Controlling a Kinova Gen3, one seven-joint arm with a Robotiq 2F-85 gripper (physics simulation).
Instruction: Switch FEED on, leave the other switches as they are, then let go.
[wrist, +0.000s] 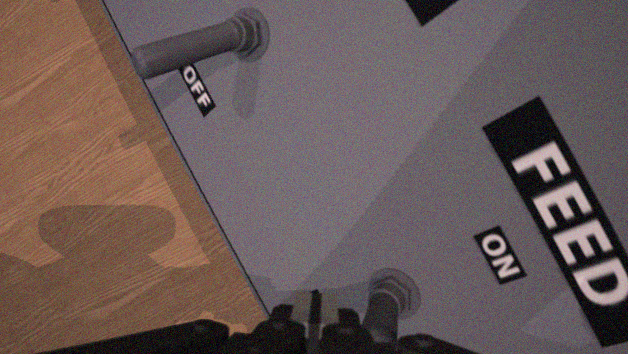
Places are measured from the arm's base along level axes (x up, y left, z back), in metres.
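Pixels of known places: gripper, between the fingertips: (315, 321).
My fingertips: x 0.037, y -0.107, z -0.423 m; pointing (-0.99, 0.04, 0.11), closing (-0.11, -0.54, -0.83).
For each thing: its top centre in the pictures, then the offset to it from my fingertips. "*": a spot on its surface instead. Level surfaces: height alone.
- FEED label, centre of its top: (581, 229) dx +0.013, dy -0.011, dz -0.088 m
- grey FEED switch lever, a spot on its surface: (382, 317) * dx +0.011, dy -0.006, dz -0.023 m
- grey switch lever, a spot on its surface: (190, 50) * dx -0.002, dy +0.106, dz -0.007 m
- OFF label, a spot on its surface: (197, 90) * dx -0.046, dy +0.108, dz +0.010 m
- black label, a spot on its surface: (430, 7) * dx +0.007, dy +0.072, dz -0.085 m
- grey panel, a spot on its surface: (300, 165) * dx -0.032, dy +0.052, dz -0.017 m
- wooden surface, height of its surface: dx -0.123 m
The FEED label (570, 220) is a black plate with white letters at the right. The small ON label (500, 255) is to its left. The grey FEED switch lever (382, 317) rises from a round collar at the bottom, right of centre. It slants toward the bottom edge, away from the ON label, and its lower end is partly hidden by the gripper. My gripper (315, 321) is shut and empty at the bottom centre, its fingertips just left of the lever. Whether they touch the lever I cannot tell.
Another grey switch lever (190, 50) at the upper left points left, beside an OFF label (197, 90). Part of a black label (430, 7) shows at the top edge. The grey panel (300, 165) ends at a slanting edge, with a wooden surface (60, 125) to the left.
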